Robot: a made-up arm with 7 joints. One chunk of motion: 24 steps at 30 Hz.
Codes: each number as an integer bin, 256 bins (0 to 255) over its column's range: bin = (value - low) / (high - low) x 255, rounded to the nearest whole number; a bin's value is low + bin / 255 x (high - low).
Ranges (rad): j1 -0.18..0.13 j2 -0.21..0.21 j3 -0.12..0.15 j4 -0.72..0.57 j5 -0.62..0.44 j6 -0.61..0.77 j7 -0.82..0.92
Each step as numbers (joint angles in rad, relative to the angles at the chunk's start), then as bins.
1 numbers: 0.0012 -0.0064 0.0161 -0.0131 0.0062 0.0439 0.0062
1 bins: 149 124 129 140 151 121 121
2 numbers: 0.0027 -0.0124 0.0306 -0.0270 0.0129 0.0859 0.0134
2 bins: 150 120 142 137 152 129 122
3 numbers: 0.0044 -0.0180 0.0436 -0.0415 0.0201 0.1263 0.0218
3 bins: 152 117 155 134 154 136 123
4 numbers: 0.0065 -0.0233 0.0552 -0.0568 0.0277 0.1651 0.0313
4 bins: 153 113 165 131 156 143 125
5 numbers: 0.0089 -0.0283 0.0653 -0.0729 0.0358 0.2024 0.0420
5 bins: 155 110 175 128 158 150 126
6 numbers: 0.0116 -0.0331 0.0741 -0.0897 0.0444 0.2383 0.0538
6 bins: 158 107 183 125 160 157 128
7 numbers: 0.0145 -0.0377 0.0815 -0.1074 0.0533 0.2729 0.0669
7 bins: 160 105 190 121 162 163 130
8 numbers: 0.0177 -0.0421 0.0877 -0.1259 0.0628 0.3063 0.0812
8 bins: 163 102 196 117 164 169 132
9 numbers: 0.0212 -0.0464 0.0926 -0.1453 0.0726 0.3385 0.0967
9 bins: 166 99 201 114 167 175 134
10 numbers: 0.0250 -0.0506 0.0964 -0.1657 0.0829 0.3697 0.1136
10 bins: 169 97 204 110 169 181 137
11 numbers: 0.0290 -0.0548 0.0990 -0.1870 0.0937 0.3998 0.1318
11 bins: 172 94 207 105 172 187 139
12 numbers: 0.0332 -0.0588 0.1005 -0.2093 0.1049 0.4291 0.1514
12 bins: 175 92 208 101 174 192 142
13 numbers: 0.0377 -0.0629 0.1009 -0.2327 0.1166 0.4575 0.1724
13 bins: 179 89 209 96 177 197 145
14 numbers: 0.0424 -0.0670 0.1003 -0.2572 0.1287 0.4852 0.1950
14 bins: 183 87 208 91 180 202 149
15 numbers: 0.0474 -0.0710 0.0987 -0.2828 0.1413 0.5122 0.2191
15 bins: 187 84 207 86 183 207 152
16 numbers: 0.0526 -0.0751 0.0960 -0.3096 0.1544 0.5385 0.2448
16 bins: 191 82 204 81 186 212 156
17 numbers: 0.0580 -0.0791 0.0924 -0.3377 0.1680 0.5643 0.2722
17 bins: 196 79 201 76 190 217 160
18 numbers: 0.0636 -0.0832 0.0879 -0.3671 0.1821 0.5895 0.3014
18 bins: 200 77 196 70 193 222 164
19 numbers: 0.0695 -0.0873 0.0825 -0.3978 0.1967 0.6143 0.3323
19 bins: 205 74 191 64 196 226 169
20 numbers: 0.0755 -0.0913 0.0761 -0.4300 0.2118 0.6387 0.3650
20 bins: 210 72 185 57 200 231 174
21 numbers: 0.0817 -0.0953 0.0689 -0.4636 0.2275 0.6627 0.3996
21 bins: 215 70 178 51 204 235 179
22 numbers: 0.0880 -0.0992 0.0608 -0.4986 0.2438 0.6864 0.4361
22 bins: 220 67 171 44 208 240 184
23 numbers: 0.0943 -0.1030 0.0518 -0.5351 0.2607 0.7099 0.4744
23 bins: 226 65 162 37 212 244 190
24 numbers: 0.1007 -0.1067 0.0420 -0.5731 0.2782 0.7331 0.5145
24 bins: 231 63 153 29 216 248 196
